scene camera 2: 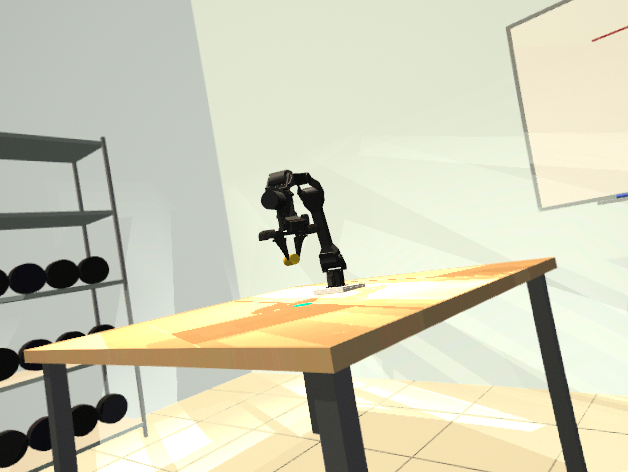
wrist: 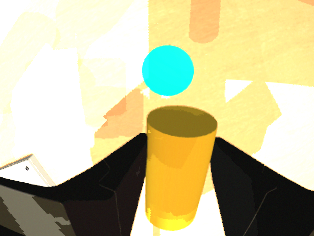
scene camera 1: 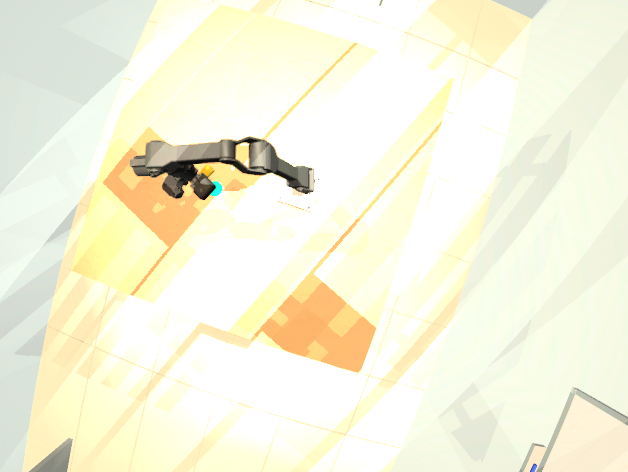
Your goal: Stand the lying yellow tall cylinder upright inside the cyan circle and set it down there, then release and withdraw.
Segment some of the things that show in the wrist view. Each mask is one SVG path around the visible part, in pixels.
My gripper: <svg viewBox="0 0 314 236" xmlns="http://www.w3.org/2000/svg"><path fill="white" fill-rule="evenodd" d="M216 137L209 165L210 171L212 171L214 193L216 193L217 203L220 206L218 208L220 208L225 236L314 236L314 191L307 190L305 187L298 185L297 182L282 177L281 174L275 173L274 170L271 170L269 166L263 165L258 159L247 155L245 151L233 146L233 143L226 142L221 137ZM148 134L138 133L136 137L129 139L124 145L118 147L114 153L106 155L106 157L102 158L102 161L94 163L88 170L82 171L81 174L69 178L68 181L60 183L60 185L53 187L37 186L28 182L0 177L0 236L132 235L130 232L132 232L134 216L136 216L138 203L140 203L142 186L144 186L146 165L148 165Z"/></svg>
A yellow tall cylinder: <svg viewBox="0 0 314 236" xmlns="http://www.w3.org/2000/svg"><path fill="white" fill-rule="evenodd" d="M164 106L153 110L148 115L148 121L146 121L148 165L146 165L145 216L153 226L162 228L162 230L184 230L186 226L193 222L194 216L196 216L198 202L200 202L202 190L204 190L209 161L213 154L214 142L216 142L218 122L212 115L205 113L204 110L194 109L194 107Z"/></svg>
